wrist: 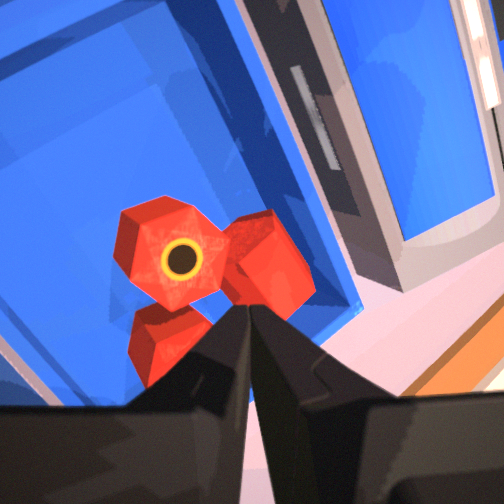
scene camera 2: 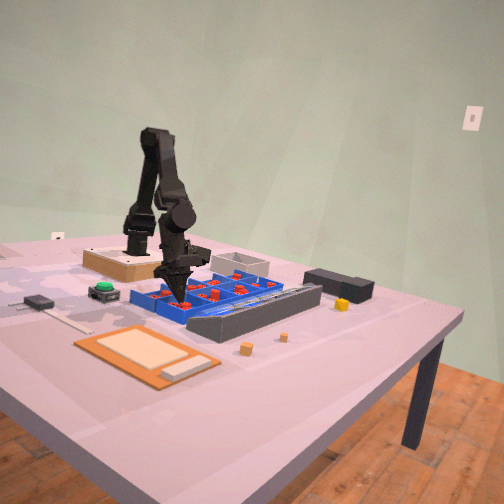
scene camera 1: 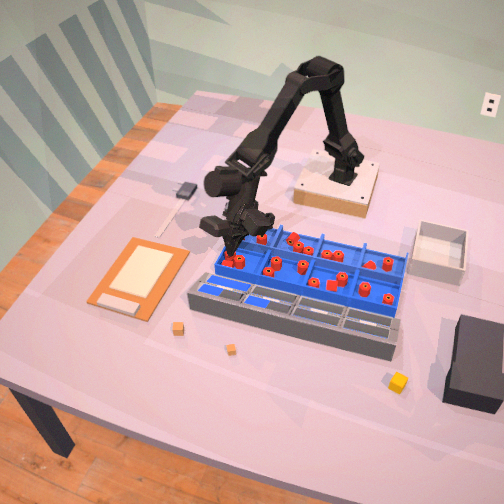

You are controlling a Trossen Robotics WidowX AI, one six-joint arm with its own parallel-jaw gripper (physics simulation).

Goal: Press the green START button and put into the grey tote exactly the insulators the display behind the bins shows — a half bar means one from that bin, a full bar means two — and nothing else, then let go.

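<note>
The blue bin tray (scene camera 1: 312, 269) holds several red insulators in its compartments. My gripper (scene camera 1: 231, 243) hangs over the near left compartment, just above its insulators (scene camera 1: 235, 262). In the wrist view the fingers (wrist: 249, 320) are pressed together with nothing between them, above three red insulators (wrist: 205, 270). The grey display bar (scene camera 1: 290, 306) lies in front of the bins; its leftmost panel (scene camera 1: 222, 291) glows blue. The grey tote (scene camera 1: 440, 251) stands at the right, with no insulator in view inside it. The green START button (scene camera 2: 103, 291) shows only in the second scene view.
An orange board with a white sheet (scene camera 1: 139, 275) lies at the left. A dark box (scene camera 1: 476, 362) stands at the right front. Small orange cubes (scene camera 1: 230, 349) and a yellow cube (scene camera 1: 398, 382) lie in front of the display. A small grey block (scene camera 1: 186, 189) lies at the back left.
</note>
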